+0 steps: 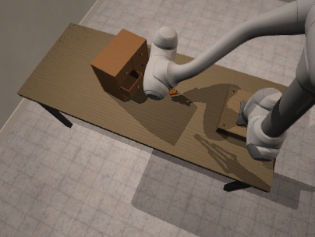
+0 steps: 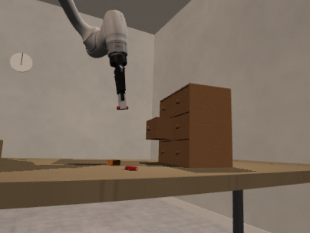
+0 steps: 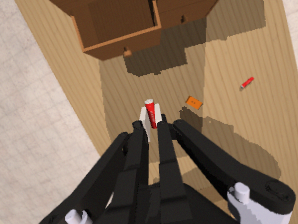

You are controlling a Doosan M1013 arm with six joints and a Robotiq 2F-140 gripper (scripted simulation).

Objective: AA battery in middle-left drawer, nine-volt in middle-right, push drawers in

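My gripper is now 3 cm above the AA battery. Also, from my hand: orange nine-volt battery (8 cm behind, 12 cm to the right, 25 cm below).
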